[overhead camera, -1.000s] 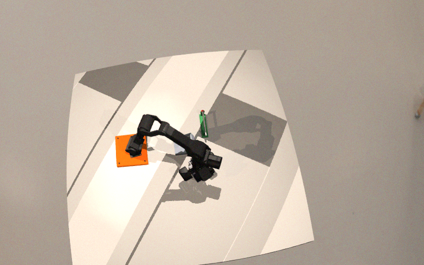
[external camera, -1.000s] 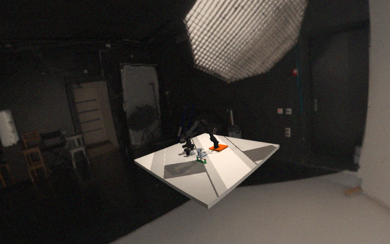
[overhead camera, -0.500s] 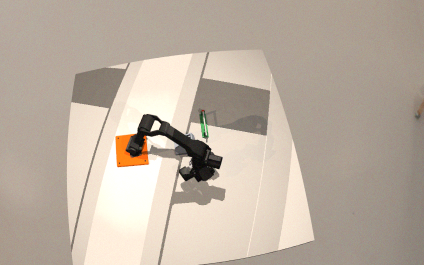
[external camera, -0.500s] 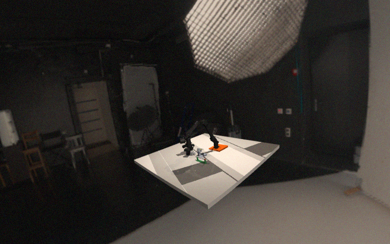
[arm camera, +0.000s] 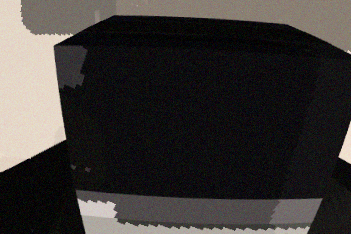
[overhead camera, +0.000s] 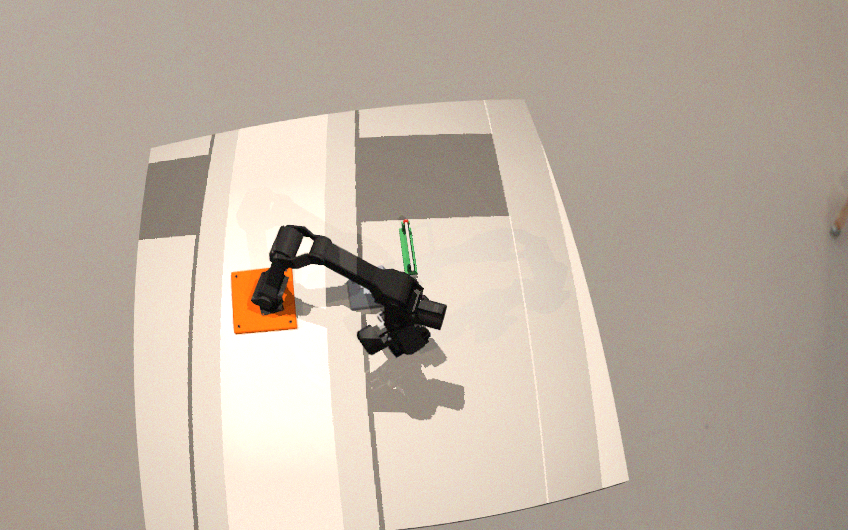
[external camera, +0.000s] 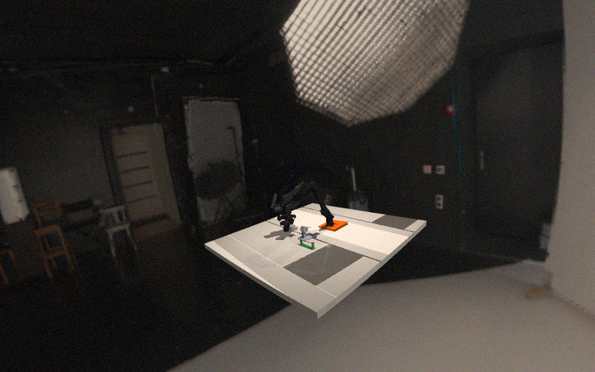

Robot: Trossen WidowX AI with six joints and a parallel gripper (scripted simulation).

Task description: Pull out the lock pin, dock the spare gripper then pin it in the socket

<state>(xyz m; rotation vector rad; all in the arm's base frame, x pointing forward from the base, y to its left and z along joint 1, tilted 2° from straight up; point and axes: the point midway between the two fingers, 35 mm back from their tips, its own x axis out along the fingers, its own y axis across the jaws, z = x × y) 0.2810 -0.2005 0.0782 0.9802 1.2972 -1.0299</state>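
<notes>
Right now the grey mount is 16 cm to the left of my gripper tip and 1 cm behind it. From my gripper tip the other things lie so: green holder: 25 cm to the left, 11 cm ahead, 3 cm below; then spare gripper: 2 cm above, 1 cm to the left.
</notes>
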